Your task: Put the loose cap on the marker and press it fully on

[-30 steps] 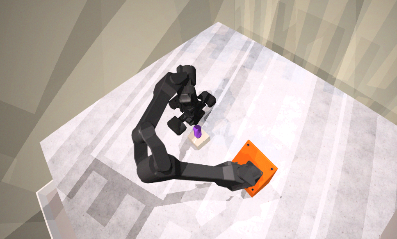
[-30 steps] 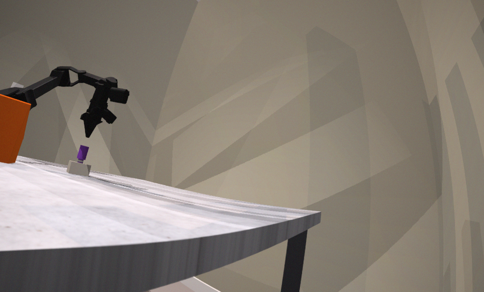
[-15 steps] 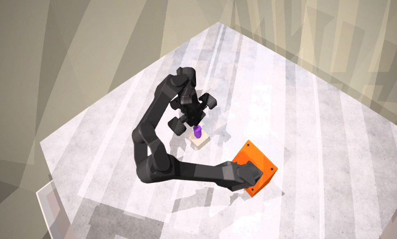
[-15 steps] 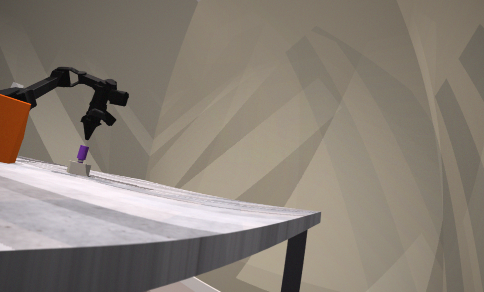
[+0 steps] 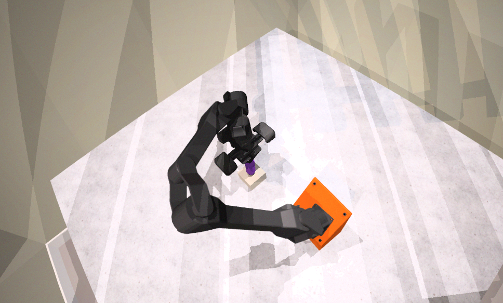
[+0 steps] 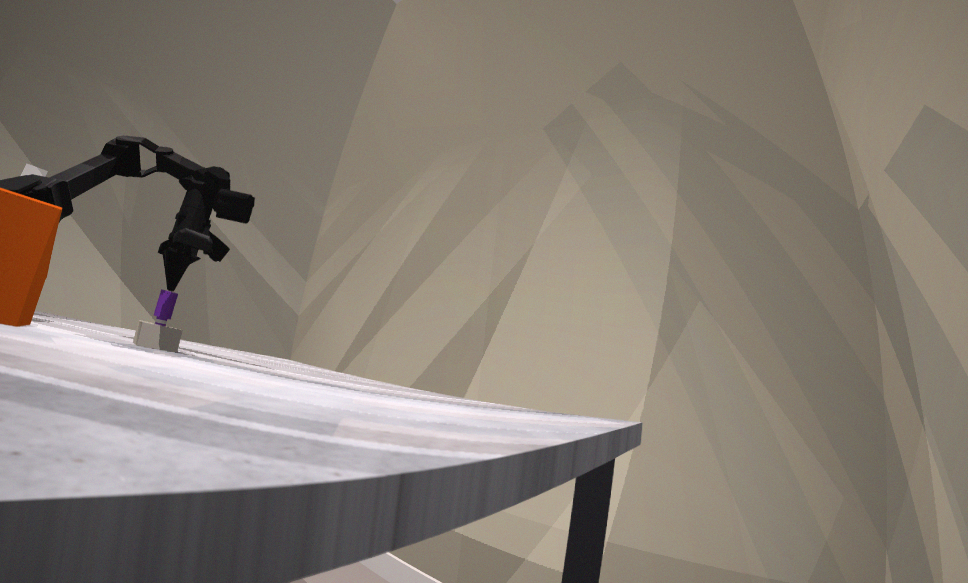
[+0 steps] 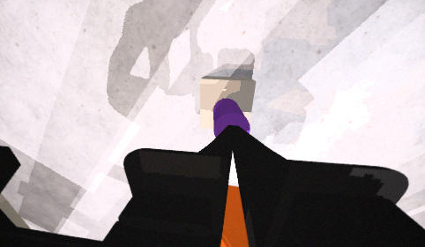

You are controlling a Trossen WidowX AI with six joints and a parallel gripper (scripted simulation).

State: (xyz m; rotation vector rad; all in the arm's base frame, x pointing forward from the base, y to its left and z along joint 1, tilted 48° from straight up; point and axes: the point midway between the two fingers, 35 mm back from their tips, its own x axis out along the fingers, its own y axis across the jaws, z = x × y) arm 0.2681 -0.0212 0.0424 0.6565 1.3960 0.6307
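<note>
Now: the purple cap 30 mm below my gripper tip. From my gripper tip the other things lie so: holder block: 90 mm below.
</note>
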